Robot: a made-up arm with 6 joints.
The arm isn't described. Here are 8 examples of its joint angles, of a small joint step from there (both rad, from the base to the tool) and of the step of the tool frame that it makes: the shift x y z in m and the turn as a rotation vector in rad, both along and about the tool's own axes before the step.
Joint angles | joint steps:
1: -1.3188 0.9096 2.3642 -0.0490 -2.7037 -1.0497 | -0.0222 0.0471 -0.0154 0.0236 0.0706 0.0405
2: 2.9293 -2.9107 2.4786 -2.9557 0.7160 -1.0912 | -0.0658 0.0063 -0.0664 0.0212 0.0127 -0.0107
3: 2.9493 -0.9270 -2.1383 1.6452 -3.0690 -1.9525 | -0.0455 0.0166 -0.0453 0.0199 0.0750 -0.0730
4: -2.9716 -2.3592 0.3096 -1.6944 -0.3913 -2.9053 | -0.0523 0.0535 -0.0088 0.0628 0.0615 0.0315
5: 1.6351 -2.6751 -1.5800 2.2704 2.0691 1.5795 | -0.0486 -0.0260 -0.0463 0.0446 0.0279 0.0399
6: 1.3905 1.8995 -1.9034 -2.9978 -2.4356 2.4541 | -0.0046 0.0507 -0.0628 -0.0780 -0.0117 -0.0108
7: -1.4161 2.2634 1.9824 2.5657 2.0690 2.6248 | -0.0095 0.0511 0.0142 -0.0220 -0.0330 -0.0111
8: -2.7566 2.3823 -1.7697 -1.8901 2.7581 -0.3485 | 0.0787 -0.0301 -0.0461 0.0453 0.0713 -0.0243
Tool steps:
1: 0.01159 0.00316 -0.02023 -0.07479 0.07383 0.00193
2: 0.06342 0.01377 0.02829 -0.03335 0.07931 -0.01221
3: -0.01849 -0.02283 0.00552 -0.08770 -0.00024 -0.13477
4: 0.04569 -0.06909 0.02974 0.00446 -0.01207 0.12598
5: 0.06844 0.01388 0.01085 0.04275 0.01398 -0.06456
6: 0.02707 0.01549 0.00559 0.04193 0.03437 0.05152
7: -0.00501 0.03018 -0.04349 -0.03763 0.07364 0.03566
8: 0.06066 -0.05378 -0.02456 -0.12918 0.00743 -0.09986
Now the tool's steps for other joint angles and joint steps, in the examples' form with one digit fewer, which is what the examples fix.
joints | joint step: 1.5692 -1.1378 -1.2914 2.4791 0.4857 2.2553 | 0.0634 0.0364 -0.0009 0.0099 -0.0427 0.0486
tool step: 0.0629 0.0296 -0.0491 -0.0774 0.0582 0.0099
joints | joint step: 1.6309 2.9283 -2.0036 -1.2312 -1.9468 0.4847 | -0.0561 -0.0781 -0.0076 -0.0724 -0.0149 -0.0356
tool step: -0.0051 -0.0604 -0.0342 -0.1207 0.0618 -0.0830
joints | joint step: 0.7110 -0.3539 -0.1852 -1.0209 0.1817 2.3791 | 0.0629 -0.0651 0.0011 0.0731 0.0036 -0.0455
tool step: -0.0651 0.0816 0.0017 -0.0364 -0.0314 0.0916
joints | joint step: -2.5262 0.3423 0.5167 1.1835 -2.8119 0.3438 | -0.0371 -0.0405 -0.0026 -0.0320 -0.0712 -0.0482
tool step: 0.0405 0.0261 0.0251 -0.0251 -0.1112 0.0146
